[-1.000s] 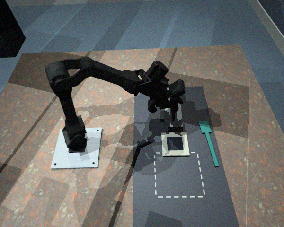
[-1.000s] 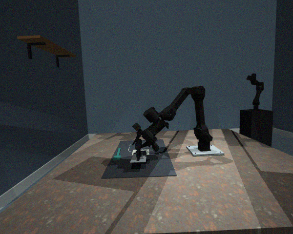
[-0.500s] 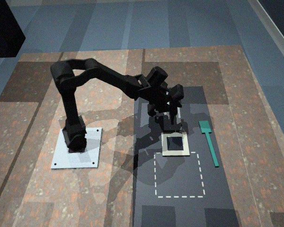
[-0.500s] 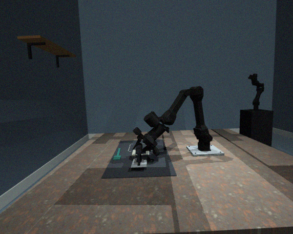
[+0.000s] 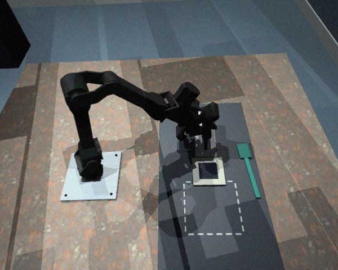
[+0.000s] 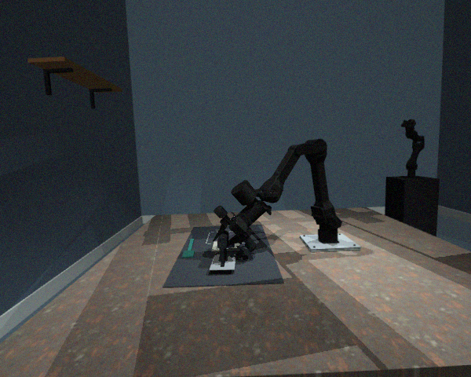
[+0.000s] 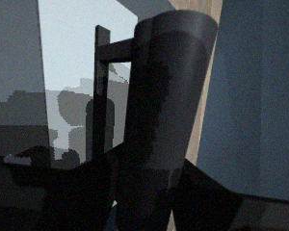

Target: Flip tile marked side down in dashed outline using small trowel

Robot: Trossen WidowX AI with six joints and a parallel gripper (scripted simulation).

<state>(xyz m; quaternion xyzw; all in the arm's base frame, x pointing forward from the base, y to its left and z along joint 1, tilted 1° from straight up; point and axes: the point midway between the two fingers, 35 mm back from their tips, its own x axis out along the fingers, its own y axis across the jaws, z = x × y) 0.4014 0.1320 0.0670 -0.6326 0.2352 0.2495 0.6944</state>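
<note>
My gripper tip is now 14 cm to the left of the tile, 5 cm above it and 3 cm past it. Round my gripper tip: dark trowel 3 cm behind, 1 cm below; grey mat 13 cm to the right, 7 cm below, 3 cm behind; green spatula-shaped tool 11 cm to the right, 11 cm ahead, 5 cm below.
</note>
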